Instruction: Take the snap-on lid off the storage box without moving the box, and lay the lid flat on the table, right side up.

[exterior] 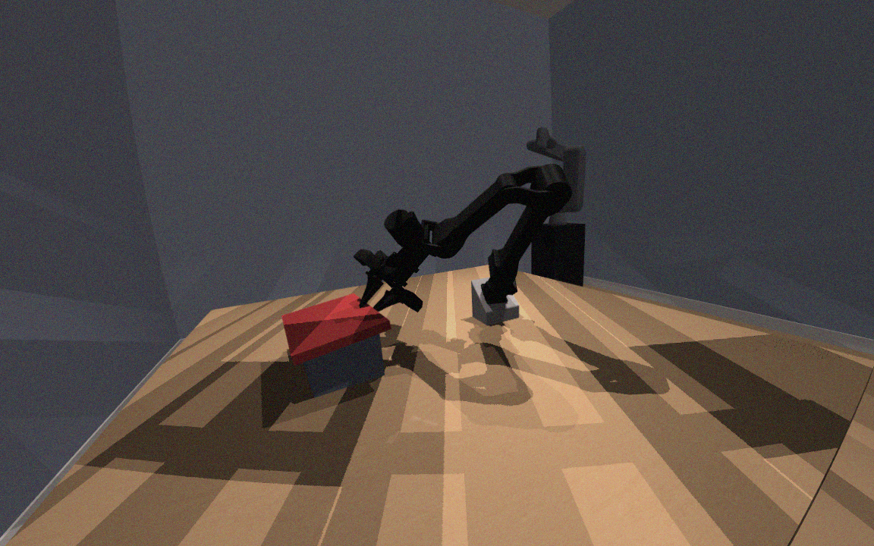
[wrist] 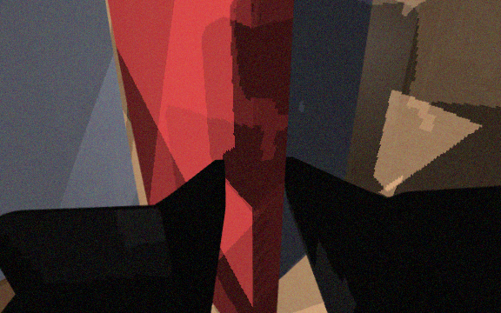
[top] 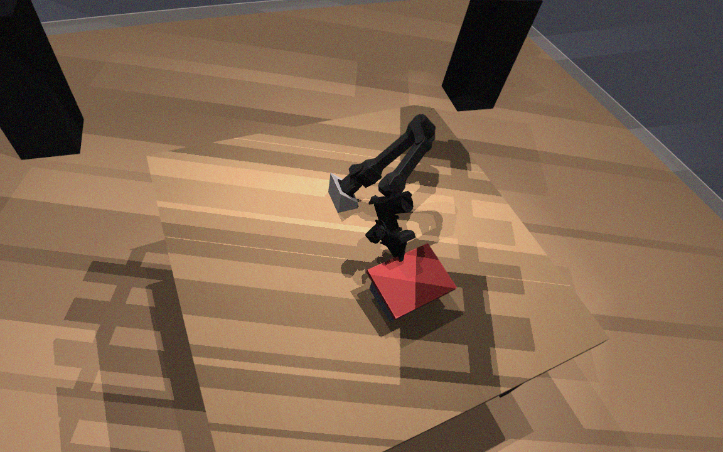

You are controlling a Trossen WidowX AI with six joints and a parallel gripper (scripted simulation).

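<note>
Right now the red lid is 70 mm ahead of my gripper tip and 20 mm to the left of it. From my gripper tip the other things lie so: storage box (70 mm ahead, 60 mm below, 20 mm to the left).
</note>
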